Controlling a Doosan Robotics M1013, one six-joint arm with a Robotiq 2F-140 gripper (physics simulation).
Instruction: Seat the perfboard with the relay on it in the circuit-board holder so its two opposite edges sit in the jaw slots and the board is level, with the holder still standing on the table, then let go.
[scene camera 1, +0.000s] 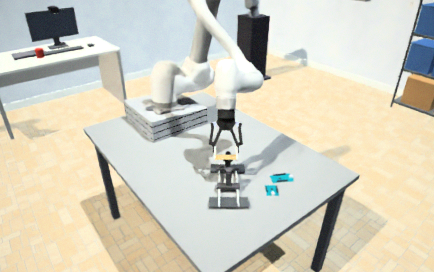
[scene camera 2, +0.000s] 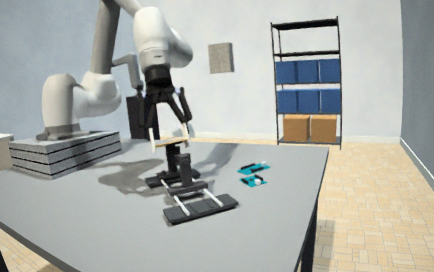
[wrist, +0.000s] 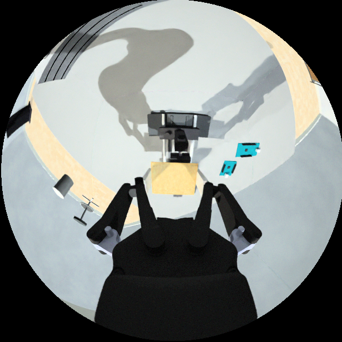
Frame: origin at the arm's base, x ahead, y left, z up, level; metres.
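Seen in the pictures: gripper, fingertip midpoint: (scene camera 1: 225, 160) (scene camera 2: 171, 149); arm's base, link origin: (scene camera 1: 165, 107) (scene camera 2: 63, 137).
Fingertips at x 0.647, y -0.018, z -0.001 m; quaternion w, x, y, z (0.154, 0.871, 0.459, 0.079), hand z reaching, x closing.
Note:
Pixels of each thing's top centre, then the offset from my fingertips to it. Level surfaces: height alone.
- yellow perfboard, top centre: (scene camera 2: 170, 139) (scene camera 1: 225, 155) 0.002 m ahead, 0.001 m right, 0.029 m up
- dark circuit-board holder, top centre: (scene camera 2: 179, 152) (scene camera 1: 228, 165) 0.039 m ahead, 0.013 m right, 0.002 m down
- grey table, surface height: 0.119 m down
The yellow perfboard (scene camera 1: 220, 157) (scene camera 2: 167, 143) (wrist: 174, 178) is between the fingertips of my gripper (scene camera 1: 227, 156) (scene camera 2: 170, 143) (wrist: 173, 174), which is shut on two opposite edges. It looks roughly level in scene camera 2, at the top of the holder's rear jaw post. Whether it touches the jaw is unclear. The relay cannot be made out. The dark circuit-board holder (scene camera 1: 228, 203) (scene camera 2: 200, 209) (wrist: 156, 120) stands on the table, with white rods between its bars and upright jaws in the middle. The jaw slots are too small to see, and the board hides part of the holder in the wrist view.
Two teal circuit boards (scene camera 1: 282, 177) (scene camera 1: 271, 190) (scene camera 2: 254, 168) (scene camera 2: 254, 181) (wrist: 247, 149) (wrist: 228, 168) lie on the grey table (scene camera 1: 165, 165) (scene camera 2: 115, 215) beside the holder. The arm's layered grey base block (scene camera 1: 167, 120) (scene camera 2: 65, 154) stands at the table's back left.

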